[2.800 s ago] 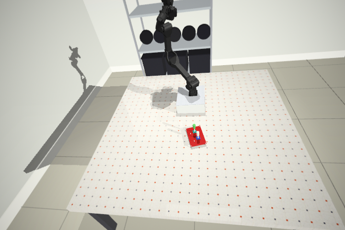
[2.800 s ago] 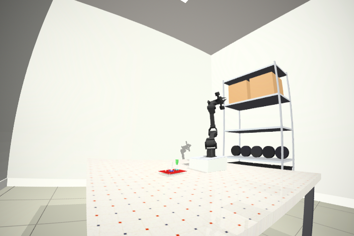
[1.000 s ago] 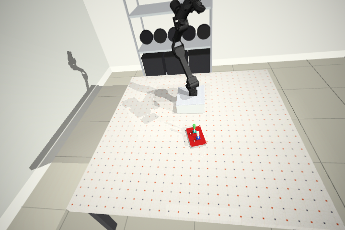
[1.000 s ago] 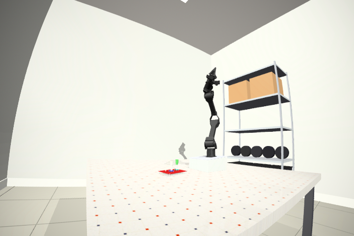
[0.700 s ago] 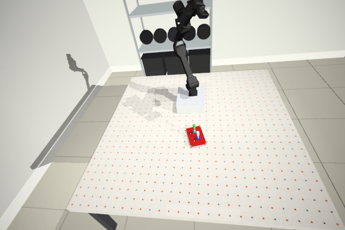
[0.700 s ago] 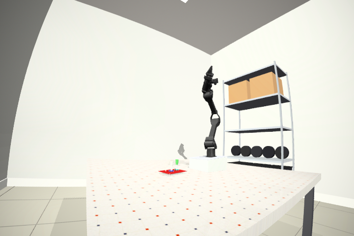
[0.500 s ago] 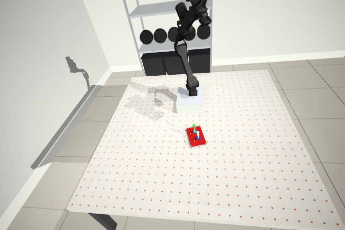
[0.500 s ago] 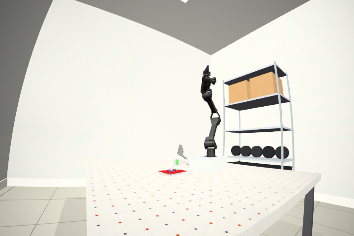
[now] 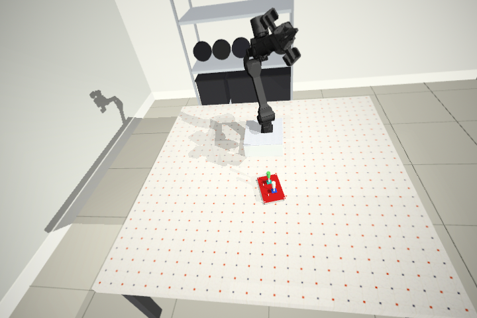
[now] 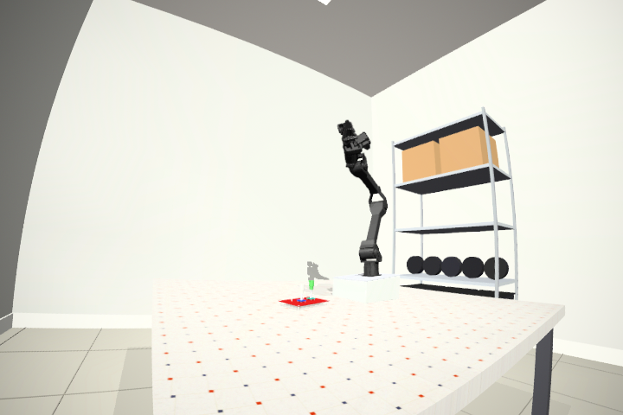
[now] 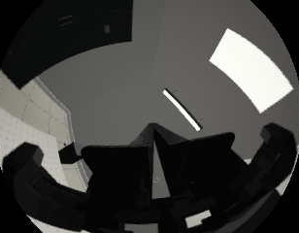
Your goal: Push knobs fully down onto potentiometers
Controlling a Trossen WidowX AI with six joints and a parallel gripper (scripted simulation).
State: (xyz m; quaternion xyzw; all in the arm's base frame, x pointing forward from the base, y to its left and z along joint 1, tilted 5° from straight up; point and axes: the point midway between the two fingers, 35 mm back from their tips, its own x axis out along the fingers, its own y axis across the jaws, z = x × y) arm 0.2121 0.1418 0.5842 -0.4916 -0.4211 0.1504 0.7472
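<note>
Right now the green knob is 50 mm ahead of my gripper tip, 120 mm to the right of it and 610 mm below it. The rest, counted from my gripper tip: pale knob (100 mm ahead, 100 mm to the right, 620 mm below).
</note>
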